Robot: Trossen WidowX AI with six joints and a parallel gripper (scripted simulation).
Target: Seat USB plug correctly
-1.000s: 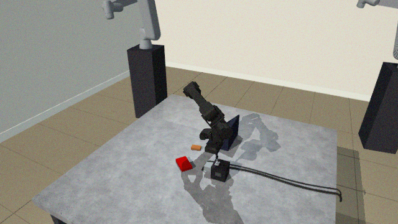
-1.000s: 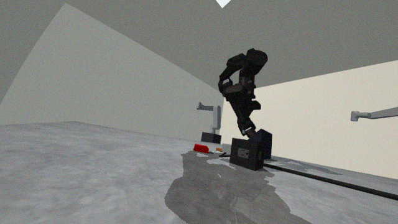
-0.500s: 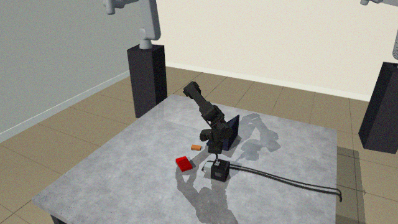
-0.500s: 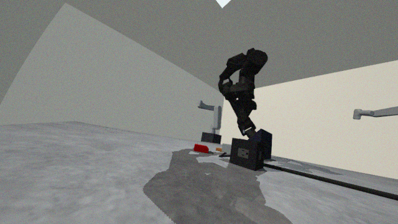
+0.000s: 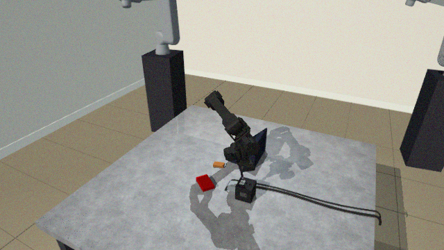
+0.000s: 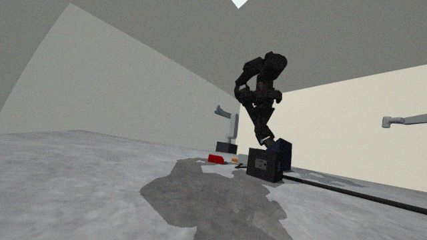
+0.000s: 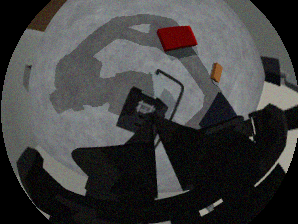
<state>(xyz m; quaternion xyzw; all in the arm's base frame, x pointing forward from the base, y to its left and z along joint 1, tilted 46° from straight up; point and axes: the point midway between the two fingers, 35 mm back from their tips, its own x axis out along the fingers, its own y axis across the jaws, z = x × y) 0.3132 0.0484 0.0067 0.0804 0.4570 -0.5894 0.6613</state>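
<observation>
Now: gripper tip 20 mm above the USB plug. From my gripper tip the other things lie so: orange block: 180 mm behind, 170 mm to the right, 130 mm below; red flat block: 180 mm to the right, 120 mm below, 10 mm behind.
</observation>
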